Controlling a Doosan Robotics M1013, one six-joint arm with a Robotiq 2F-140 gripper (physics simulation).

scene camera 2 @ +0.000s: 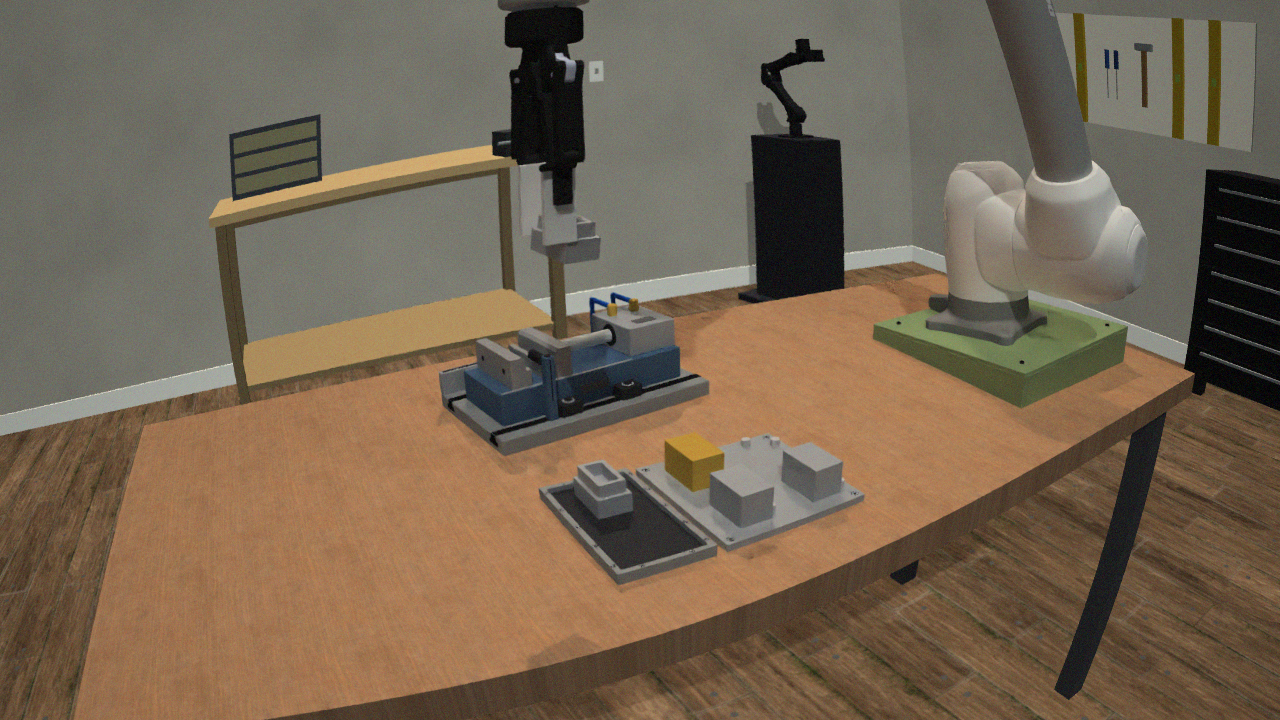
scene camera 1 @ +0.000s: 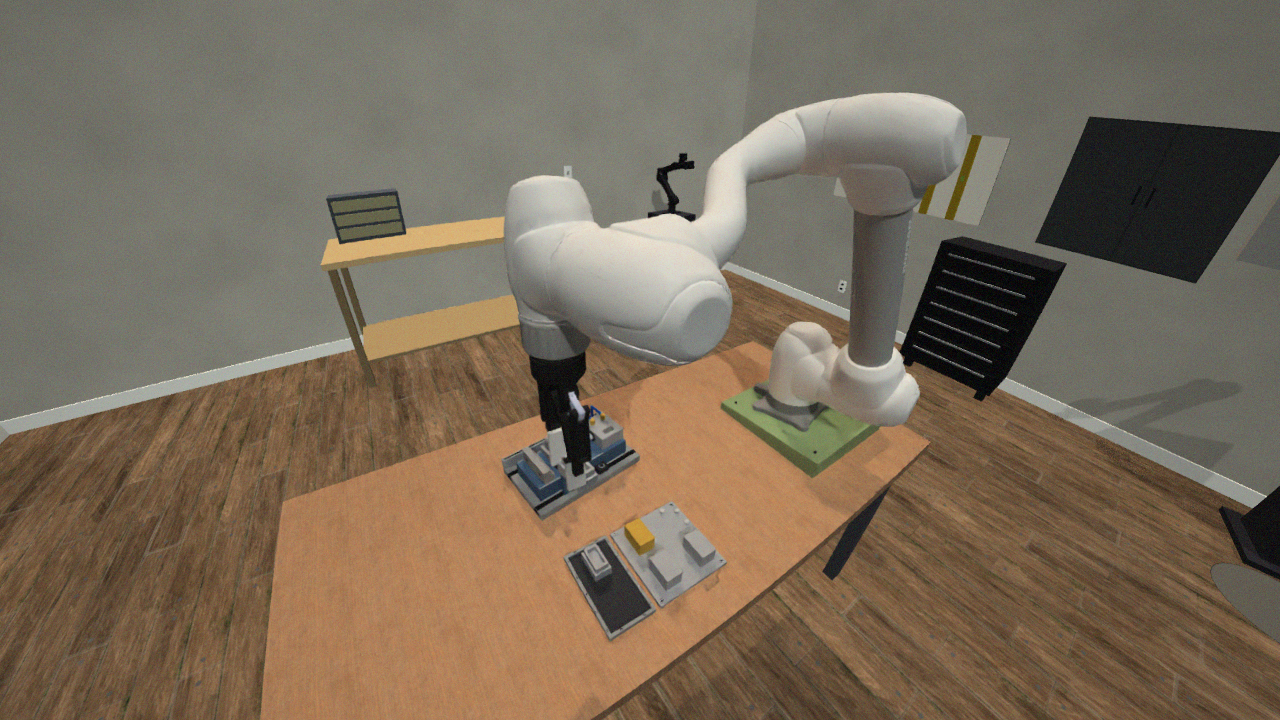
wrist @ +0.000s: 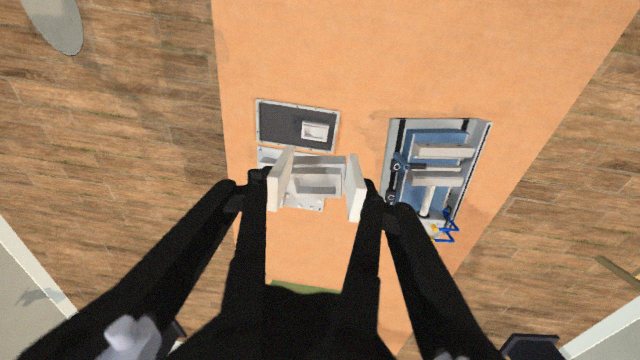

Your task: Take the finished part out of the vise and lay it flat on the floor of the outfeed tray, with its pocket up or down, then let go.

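Frame: origin at the arm's base, x left, y ahead, z down, level; millimetres.
Seen in the pictures: gripper, fingertip midpoint: [scene camera 2: 547,237] [scene camera 1: 567,473] [wrist: 320,163]; arm's base, origin of the base link: [scene camera 2: 989,324] [scene camera 1: 790,406].
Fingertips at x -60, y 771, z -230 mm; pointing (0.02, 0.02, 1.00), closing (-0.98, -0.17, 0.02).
Note:
Offsets run from my fingertips to a thing's top centre.
My gripper [scene camera 1: 567,460] [scene camera 2: 547,213] [wrist: 320,163] is shut on the finished part {dx +3, dy -18, dz -20 mm} [scene camera 2: 569,241] [wrist: 320,175], a light grey stepped block with its pocket facing up. It holds the part high above the table. In the wrist view the part covers much of the fixture plate, with the tray just beyond it and the vise to the right. The vise {dx -229, dy -157, dz +174 mm} [scene camera 1: 541,484] [scene camera 2: 648,365] [wrist: 440,134] has its jaws apart and no part between them. The outfeed tray [scene camera 1: 622,608] [scene camera 2: 657,539] [wrist: 280,122] has a dark floor. Another pocketed part {dx +30, dy -24, dz +232 mm} [scene camera 1: 595,558] [scene camera 2: 603,490] [wrist: 315,131] sits pocket up at one end of it.
A grey plate {dx +102, dy -159, dz +265 mm} [scene camera 1: 666,528] [scene camera 2: 760,457] [wrist: 307,203] lies beside the tray, bearing a yellow block {dx +49, dy -127, dz +229 mm} [scene camera 1: 639,536] [scene camera 2: 693,460] and two grey blocks. Blue hose fittings stand up at the vise's rear end. The arm's base stands on a green block [scene camera 1: 814,452] [scene camera 2: 1024,383].

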